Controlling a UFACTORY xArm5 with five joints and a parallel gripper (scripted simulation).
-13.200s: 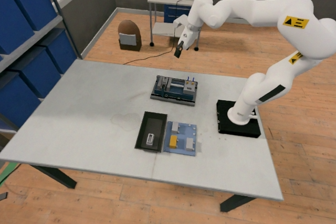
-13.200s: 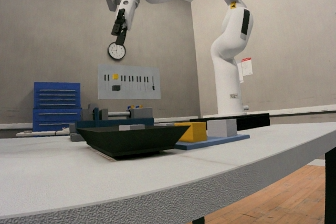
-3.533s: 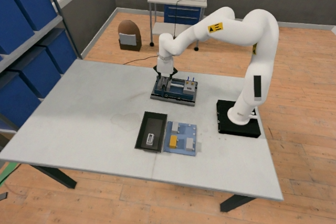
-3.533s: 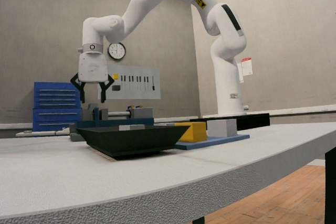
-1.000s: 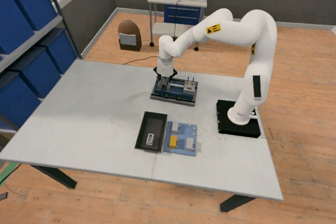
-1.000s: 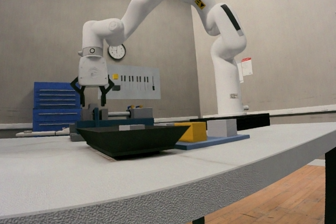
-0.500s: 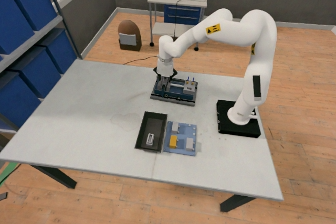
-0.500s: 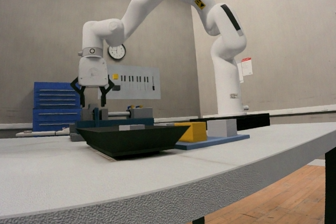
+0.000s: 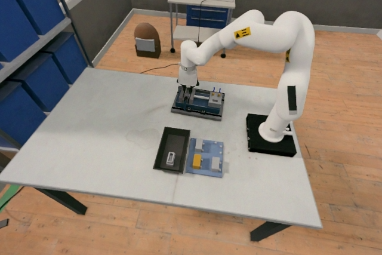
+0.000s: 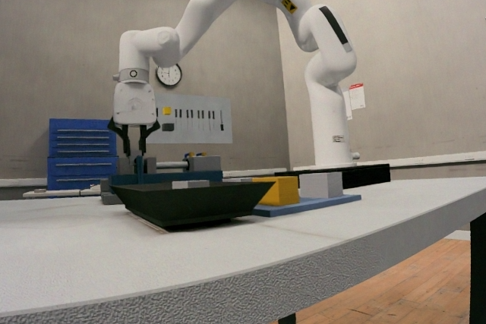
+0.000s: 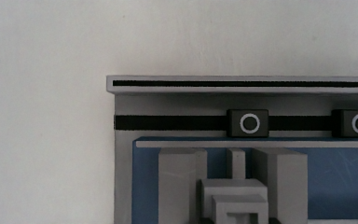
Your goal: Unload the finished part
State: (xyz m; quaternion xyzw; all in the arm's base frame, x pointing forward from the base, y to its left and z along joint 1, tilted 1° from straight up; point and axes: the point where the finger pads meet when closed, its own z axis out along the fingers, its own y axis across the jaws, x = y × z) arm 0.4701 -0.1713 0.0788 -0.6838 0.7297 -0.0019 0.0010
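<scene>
My hand is 8 cm above the blue vise, 7 cm past it and 1 cm to the right of it. Also, from my hand: blue fixture plate (34 cm to the left, 14 cm behind, 12 cm below); then yellow block (39 cm to the left, 10 cm below, 10 cm behind).
</scene>
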